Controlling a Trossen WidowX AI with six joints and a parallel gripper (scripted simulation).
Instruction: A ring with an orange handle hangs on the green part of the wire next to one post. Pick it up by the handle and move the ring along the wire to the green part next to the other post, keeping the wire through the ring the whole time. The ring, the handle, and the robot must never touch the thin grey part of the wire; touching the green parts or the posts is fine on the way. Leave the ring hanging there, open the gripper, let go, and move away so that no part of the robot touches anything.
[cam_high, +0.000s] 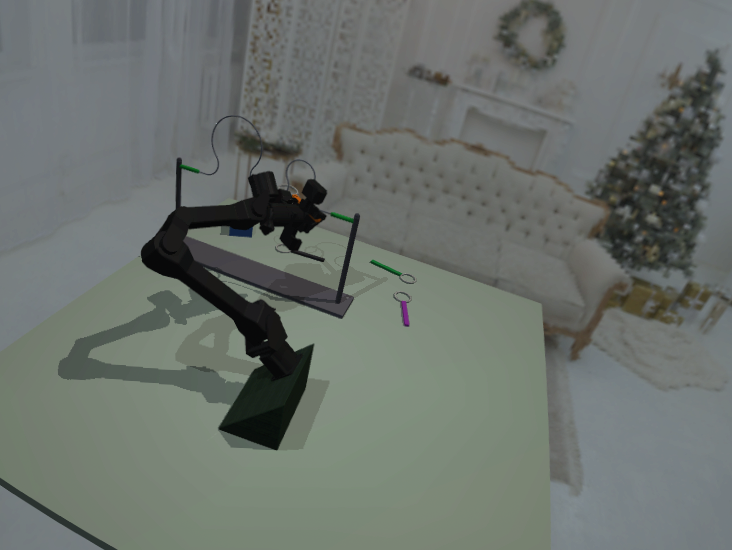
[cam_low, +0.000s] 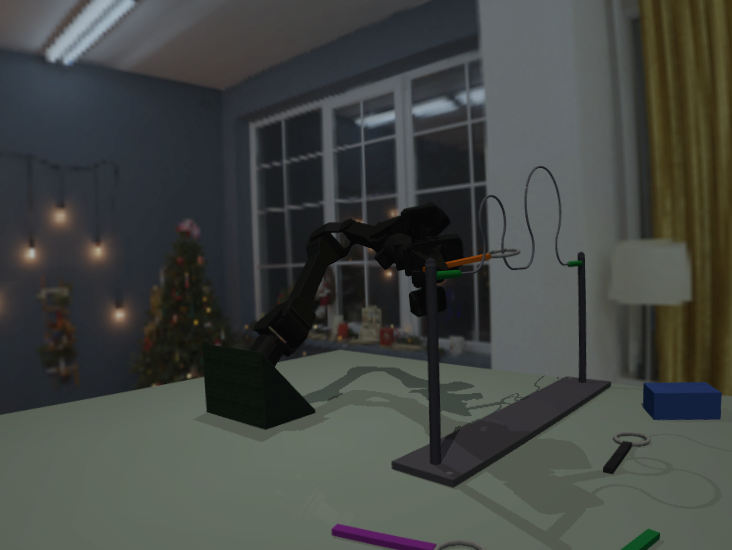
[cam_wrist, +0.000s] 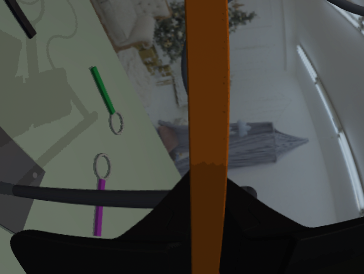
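My gripper tip is 3 cm short of the wire rig, 21 cm to the right of it and 4 cm above it.
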